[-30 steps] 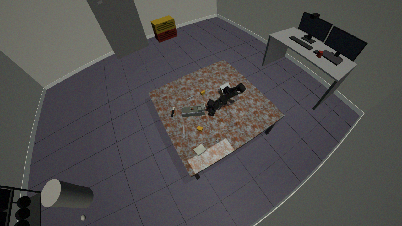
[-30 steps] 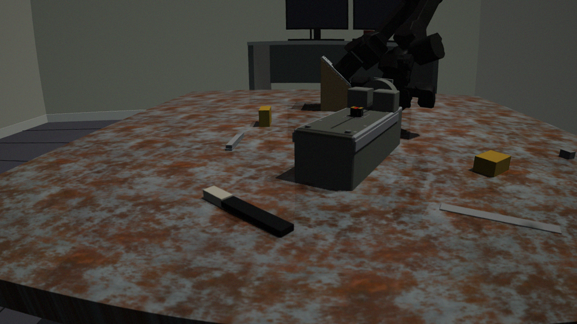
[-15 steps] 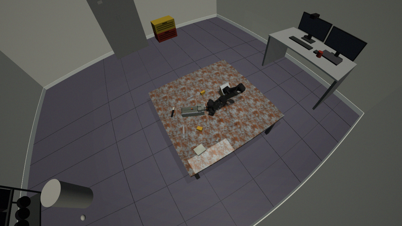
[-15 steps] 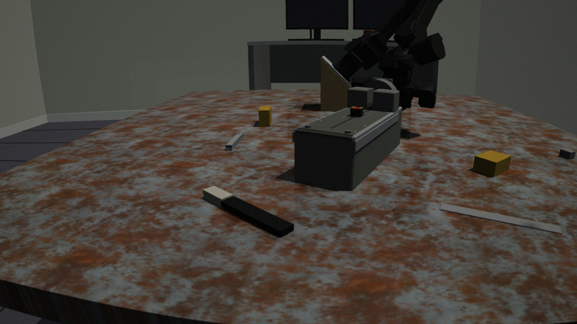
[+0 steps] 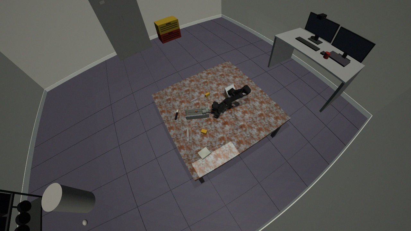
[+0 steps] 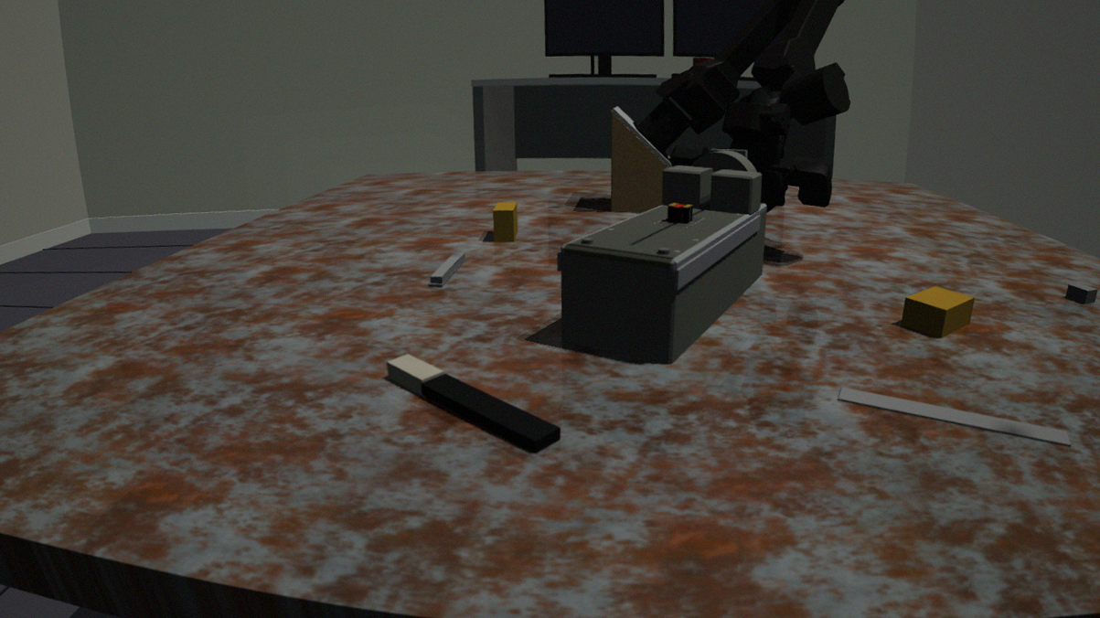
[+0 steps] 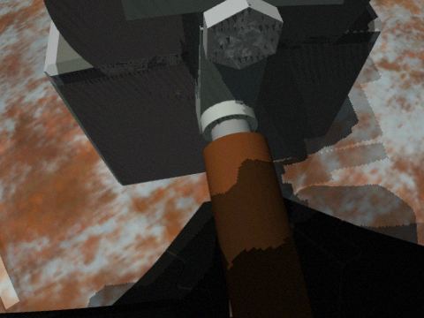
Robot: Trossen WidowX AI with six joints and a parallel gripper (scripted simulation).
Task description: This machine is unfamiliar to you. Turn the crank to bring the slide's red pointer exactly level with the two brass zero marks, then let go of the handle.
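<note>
The brown crank handle lies 10 mm behind my gripper tip, 10 mm to the left of it and 30 mm above it. The rest, counted from my gripper tip: red pointer: 140 mm ahead, 90 mm to the right, 50 mm above; then small grey bar: 40 mm ahead, 310 mm to the right, 30 mm below; then grey strip: 360 mm ahead, 60 mm to the left, 30 mm below.
</note>
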